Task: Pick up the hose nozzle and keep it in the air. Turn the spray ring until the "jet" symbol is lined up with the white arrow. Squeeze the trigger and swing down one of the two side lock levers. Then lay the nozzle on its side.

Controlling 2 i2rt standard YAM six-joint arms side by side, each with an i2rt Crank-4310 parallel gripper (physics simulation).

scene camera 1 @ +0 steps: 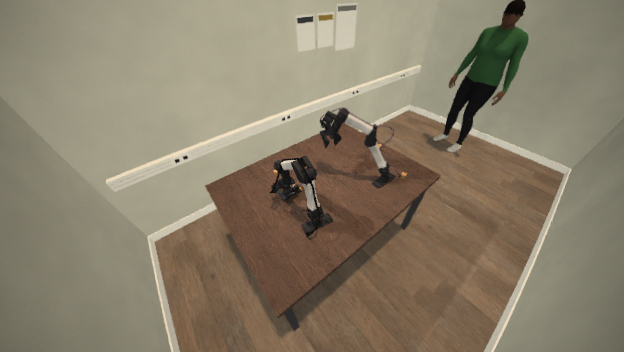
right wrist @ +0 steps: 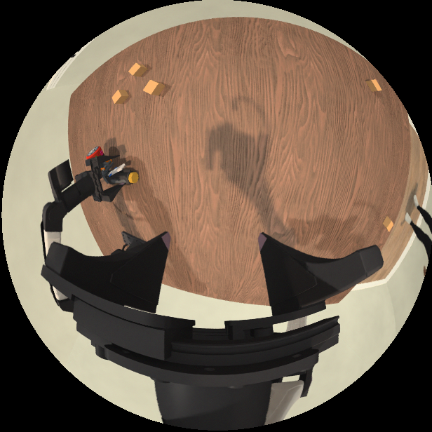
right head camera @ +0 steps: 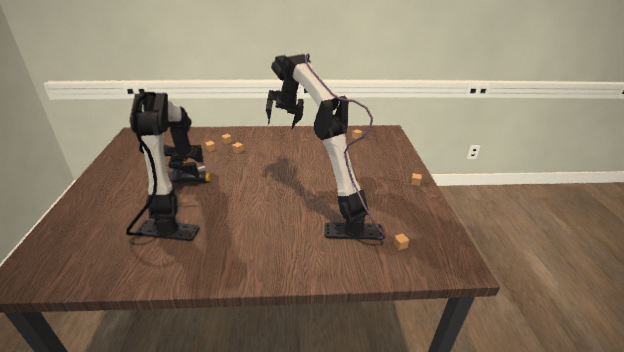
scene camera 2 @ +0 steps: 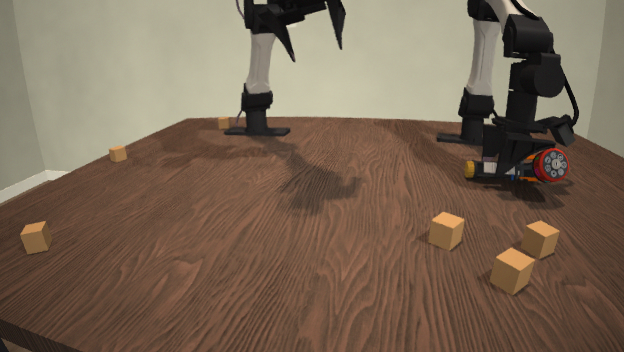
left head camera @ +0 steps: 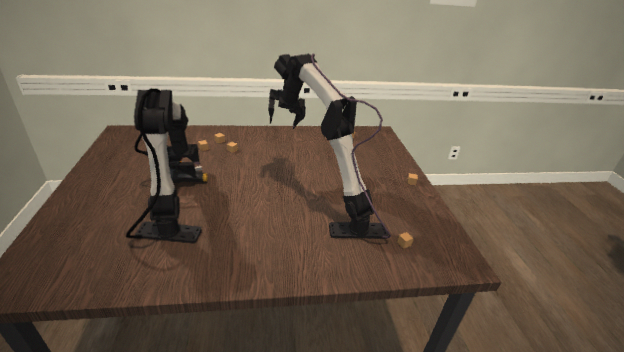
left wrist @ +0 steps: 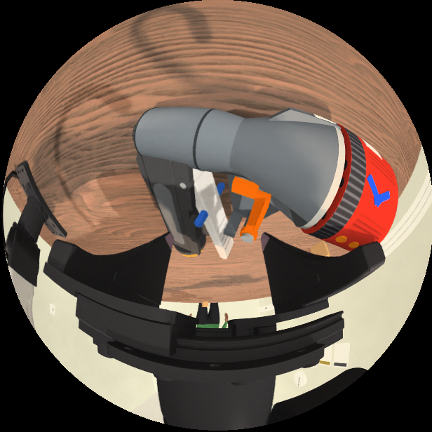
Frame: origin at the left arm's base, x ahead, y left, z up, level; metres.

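Seen in the pictures: left gripper, fingertip midpoint: (scene camera 1: 293,187) (right head camera: 200,171) (scene camera 2: 490,169) (left head camera: 196,170); right gripper, fingertip midpoint: (scene camera 1: 329,147) (right head camera: 280,126) (scene camera 2: 317,55) (left head camera: 281,125); left arm's base, link origin: (scene camera 1: 317,223) (right head camera: 168,231) (scene camera 2: 470,142) (left head camera: 169,233); right arm's base, link origin: (scene camera 1: 383,180) (right head camera: 353,231) (scene camera 2: 257,132) (left head camera: 358,231).
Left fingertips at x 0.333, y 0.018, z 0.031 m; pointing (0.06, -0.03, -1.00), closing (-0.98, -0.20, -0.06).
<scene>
Offsets run from my left fingertips to a thing's middle. Level surfaces: height alone.
The hose nozzle (left wrist: 280,155) (right wrist: 120,177) (scene camera 2: 480,170) is low over the table, its grey body across the left wrist view. Its red spray ring (left wrist: 370,190) (scene camera 2: 551,165) carries a blue V mark; its alignment with the white arrow cannot be read. The white trigger (left wrist: 215,220) stands off the dark handle, and an orange lock lever (left wrist: 257,215) shows beside it. My left gripper (left wrist: 216,234) (right wrist: 121,169) is open close over the nozzle, one finger near the handle, the other near the ring; contact cannot be told. My right gripper (right wrist: 213,234) (left head camera: 282,124) is open and empty, high above the table.
Three wooden cubes {0.083 m right, 0.241 m ahead, 0.014 m down} (scene camera 2: 446,231) {0.051 m left, 0.233 m ahead, 0.014 m down} (scene camera 2: 540,239) {0.001 m right, 0.318 m ahead, 0.014 m down} (scene camera 2: 512,270) lie near the nozzle on the table {0.031 m down} (scene camera 2: 250,300). Other cubes {0.895 m right, 0.104 m ahead, 0.014 m down} (left head camera: 412,179) {0.802 m right, 0.280 m back, 0.014 m down} (left head camera: 405,240) lie on the picture's right side in the left head camera. A person in green (scene camera 1: 492,55) stands beyond the table.
</scene>
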